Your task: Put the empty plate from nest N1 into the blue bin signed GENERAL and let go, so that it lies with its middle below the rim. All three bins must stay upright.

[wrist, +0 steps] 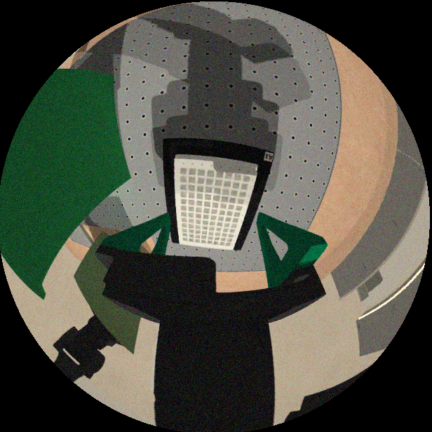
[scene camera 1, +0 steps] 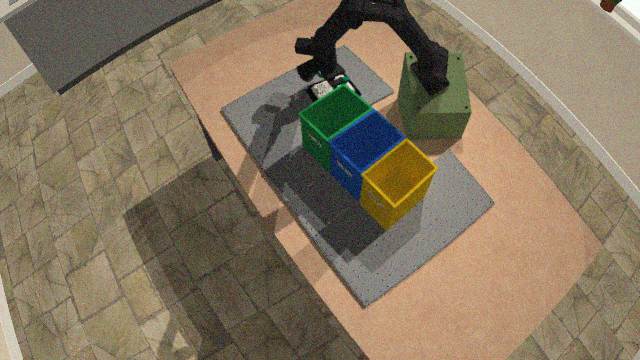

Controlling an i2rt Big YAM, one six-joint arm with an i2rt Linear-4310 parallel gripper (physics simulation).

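Pixels of known places: gripper, between the fingertips: (scene camera 1: 330, 85); arm's base, origin of its link: (scene camera 1: 429, 75).
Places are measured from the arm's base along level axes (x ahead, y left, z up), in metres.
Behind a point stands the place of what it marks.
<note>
The white gridded plate (scene camera 1: 322, 89) @(x 0.271, y -0.228, z -0.177 m) (wrist: 212, 205) lies in the black nest frame (wrist: 169, 200), whose small corner label is hard to read. The nest sits on the grey perforated board beside the green bin. My gripper (scene camera 1: 336, 79) @(x 0.244, y -0.221, z -0.160 m) (wrist: 213, 217) is open, its green fingers apart on either side of the near end of the nest in the wrist view; nothing is between them. The blue bin (scene camera 1: 367, 140) @(x 0.255, y 0.036, z -0.161 m) stands upright between the green bin (scene camera 1: 336, 111) @(x 0.294, y -0.090, z -0.132 m) (wrist: 60, 165) and the yellow bin (scene camera 1: 399, 175) @(x 0.217, y 0.175, z -0.199 m). The sign on the blue bin is too blurred to read.
The bins stand in a touching row on the grey perforated board (scene camera 1: 450, 200) @(x 0.114, y 0.332, z -0.201 m) (wrist: 310, 150), which lies on the tan table (scene camera 1: 525, 240) @(x -0.058, y 0.599, z -0.214 m). The arm rises from the olive-green pedestal (scene camera 1: 440, 125) @(x 0.016, y 0.115, z -0.130 m) (wrist: 107, 300) behind the bins. The green bin's wall is close beside the gripper.
</note>
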